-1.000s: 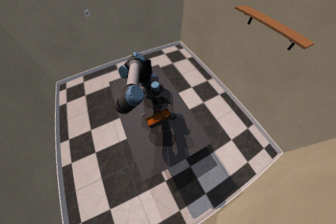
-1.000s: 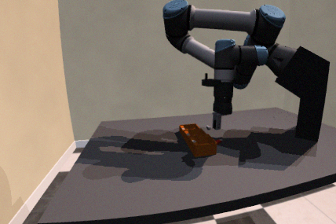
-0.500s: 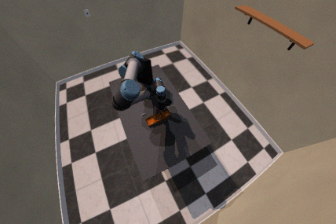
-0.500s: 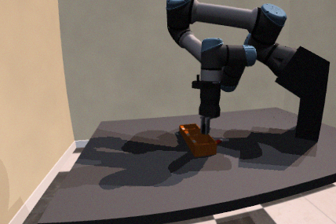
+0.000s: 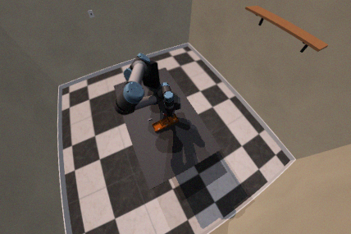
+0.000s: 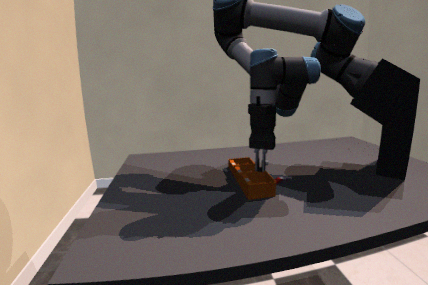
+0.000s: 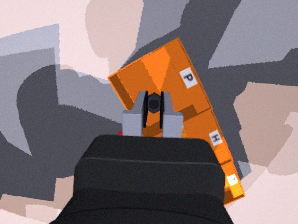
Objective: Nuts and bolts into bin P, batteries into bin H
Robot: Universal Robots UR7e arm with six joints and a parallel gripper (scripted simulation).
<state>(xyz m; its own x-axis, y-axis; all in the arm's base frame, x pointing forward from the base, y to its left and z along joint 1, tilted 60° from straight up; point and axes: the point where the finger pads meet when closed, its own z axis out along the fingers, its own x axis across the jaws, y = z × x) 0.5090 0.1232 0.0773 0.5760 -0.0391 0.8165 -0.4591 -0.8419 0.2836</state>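
My hand is 2 cm above the dark nut. Also, from my hand: red battery (2 cm behind, 9 cm to the right, 7 cm below); then orange battery (1 cm behind, 8 cm to the right, 7 cm below); then orange three-compartment bin (8 cm to the right, 6 cm below).
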